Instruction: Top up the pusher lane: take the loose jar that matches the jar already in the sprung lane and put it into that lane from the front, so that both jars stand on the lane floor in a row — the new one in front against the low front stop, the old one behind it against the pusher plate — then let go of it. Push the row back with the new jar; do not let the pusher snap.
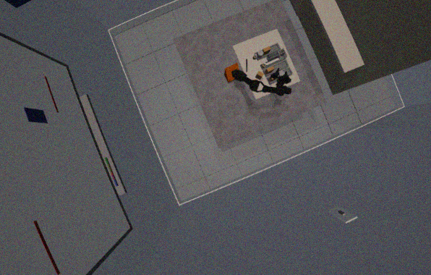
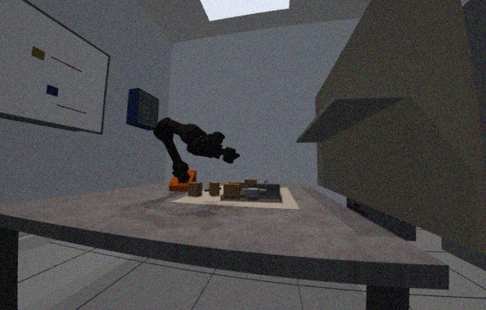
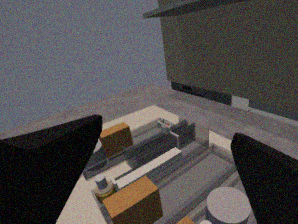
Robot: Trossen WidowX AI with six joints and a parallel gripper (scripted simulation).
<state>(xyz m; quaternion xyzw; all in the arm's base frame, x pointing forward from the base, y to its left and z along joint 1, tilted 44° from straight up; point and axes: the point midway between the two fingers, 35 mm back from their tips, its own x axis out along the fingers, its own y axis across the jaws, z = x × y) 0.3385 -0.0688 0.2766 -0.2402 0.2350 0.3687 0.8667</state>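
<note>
Now: the pusher plate 200 mm to the left of my gripper tip, 170 mm below it and 80 mm ahead of it.
</note>
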